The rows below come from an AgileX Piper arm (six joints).
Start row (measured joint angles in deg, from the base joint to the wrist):
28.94 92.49 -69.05 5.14 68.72 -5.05
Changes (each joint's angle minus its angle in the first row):
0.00 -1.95 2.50 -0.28 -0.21 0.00
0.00 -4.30 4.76 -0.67 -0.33 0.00
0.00 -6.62 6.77 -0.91 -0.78 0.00
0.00 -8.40 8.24 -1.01 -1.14 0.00
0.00 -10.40 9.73 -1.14 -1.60 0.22
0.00 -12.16 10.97 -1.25 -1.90 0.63
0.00 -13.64 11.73 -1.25 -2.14 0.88
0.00 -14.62 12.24 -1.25 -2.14 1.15
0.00 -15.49 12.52 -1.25 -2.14 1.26
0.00 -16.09 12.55 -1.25 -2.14 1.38
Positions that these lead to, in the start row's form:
28.94 90.54 -66.55 4.86 68.51 -5.05
28.94 88.19 -64.29 4.47 68.39 -5.05
28.94 85.87 -62.28 4.23 67.94 -5.05
28.94 84.09 -60.81 4.13 67.58 -5.05
28.94 82.09 -59.32 4.00 67.12 -4.83
28.94 80.33 -58.08 3.89 66.82 -4.42
28.94 78.85 -57.32 3.89 66.58 -4.17
28.94 77.87 -56.81 3.89 66.58 -3.90
28.94 77.00 -56.53 3.89 66.58 -3.79
28.94 76.40 -56.50 3.89 66.58 -3.67

